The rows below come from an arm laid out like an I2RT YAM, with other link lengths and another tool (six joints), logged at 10 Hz.
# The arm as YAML. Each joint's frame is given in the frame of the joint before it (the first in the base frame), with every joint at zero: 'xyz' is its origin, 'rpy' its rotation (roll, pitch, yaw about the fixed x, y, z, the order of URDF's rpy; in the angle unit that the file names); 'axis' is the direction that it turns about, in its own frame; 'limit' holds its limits. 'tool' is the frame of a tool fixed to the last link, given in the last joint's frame.
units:
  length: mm
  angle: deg
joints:
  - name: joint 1
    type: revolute
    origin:
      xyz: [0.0, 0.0, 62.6]
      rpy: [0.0, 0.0, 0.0]
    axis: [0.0, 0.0, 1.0]
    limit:
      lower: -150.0
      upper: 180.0
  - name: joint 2
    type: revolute
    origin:
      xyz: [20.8, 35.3, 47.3]
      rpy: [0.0, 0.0, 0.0]
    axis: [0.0, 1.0, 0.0]
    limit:
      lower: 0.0
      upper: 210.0
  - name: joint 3
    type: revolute
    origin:
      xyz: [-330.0, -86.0, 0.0]
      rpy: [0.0, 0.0, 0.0]
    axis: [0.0, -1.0, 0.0]
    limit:
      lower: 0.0
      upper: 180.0
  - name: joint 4
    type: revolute
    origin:
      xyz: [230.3, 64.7, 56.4]
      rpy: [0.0, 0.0, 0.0]
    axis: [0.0, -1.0, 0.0]
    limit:
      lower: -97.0
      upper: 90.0
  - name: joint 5
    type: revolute
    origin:
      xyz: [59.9, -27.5, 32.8]
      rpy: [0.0, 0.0, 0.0]
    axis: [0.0, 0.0, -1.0]
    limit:
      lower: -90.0
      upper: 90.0
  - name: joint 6
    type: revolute
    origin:
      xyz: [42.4, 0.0, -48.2]
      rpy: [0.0, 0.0, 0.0]
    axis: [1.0, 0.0, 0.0]
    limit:
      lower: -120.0
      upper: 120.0
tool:
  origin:
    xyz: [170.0, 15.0, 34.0]
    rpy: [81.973, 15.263, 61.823]
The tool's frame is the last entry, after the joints.
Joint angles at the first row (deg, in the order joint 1, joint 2, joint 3, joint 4, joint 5, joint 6):
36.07, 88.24, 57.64, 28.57, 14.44, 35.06
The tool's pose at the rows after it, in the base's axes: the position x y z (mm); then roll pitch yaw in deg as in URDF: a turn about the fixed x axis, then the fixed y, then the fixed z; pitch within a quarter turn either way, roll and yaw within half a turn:
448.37 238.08 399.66 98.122 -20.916 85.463
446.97 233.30 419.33 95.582 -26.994 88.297
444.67 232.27 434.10 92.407 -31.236 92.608
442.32 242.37 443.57 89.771 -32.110 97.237
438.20 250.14 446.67 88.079 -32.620 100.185
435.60 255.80 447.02 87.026 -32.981 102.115
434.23 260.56 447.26 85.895 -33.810 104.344
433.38 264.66 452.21 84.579 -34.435 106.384
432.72 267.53 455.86 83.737 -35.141 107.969
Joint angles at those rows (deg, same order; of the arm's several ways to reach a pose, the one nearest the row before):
35.56, 88.67, 57.01, 34.30, 11.99, 38.88
34.35, 88.67, 56.41, 39.81, 9.29, 42.55
33.06, 89.15, 55.69, 45.31, 5.64, 45.25
32.71, 90.17, 56.32, 48.05, 2.08, 45.79
33.01, 90.82, 56.02, 50.51, 0.36, 46.12
33.29, 91.45, 55.64, 52.47, -0.67, 46.42
33.31, 92.36, 55.30, 54.91, -2.05, 47.33
33.31, 93.01, 55.88, 56.25, -3.21, 47.99
33.31, 93.47, 56.34, 57.16, -4.09, 48.82

